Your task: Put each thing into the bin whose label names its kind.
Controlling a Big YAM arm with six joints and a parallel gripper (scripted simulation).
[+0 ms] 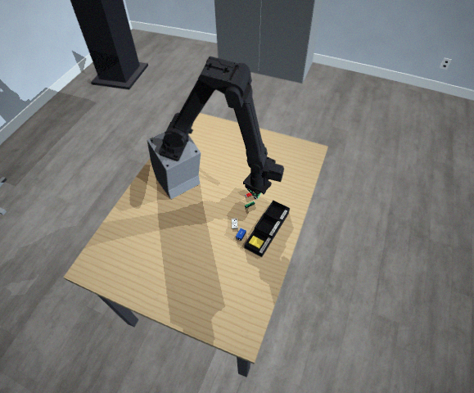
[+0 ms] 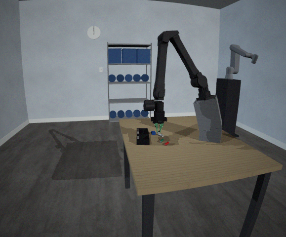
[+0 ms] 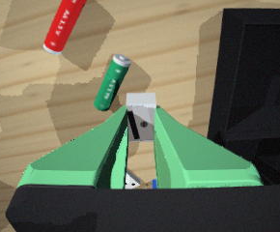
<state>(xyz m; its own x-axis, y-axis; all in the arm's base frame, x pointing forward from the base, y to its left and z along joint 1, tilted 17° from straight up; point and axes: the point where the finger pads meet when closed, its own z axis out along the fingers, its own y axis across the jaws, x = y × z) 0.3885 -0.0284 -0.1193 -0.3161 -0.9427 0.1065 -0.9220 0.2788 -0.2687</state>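
Right now my hand is 19 cm to the left of the yellow block, 7 cm above it and 5 cm short of it. Round my hand: grey-white piece (right at my hand); then red piece (7 cm below, 5 cm to the left, 4 cm behind); then green piece (7 cm below, 3 cm behind, 1 cm to the right).
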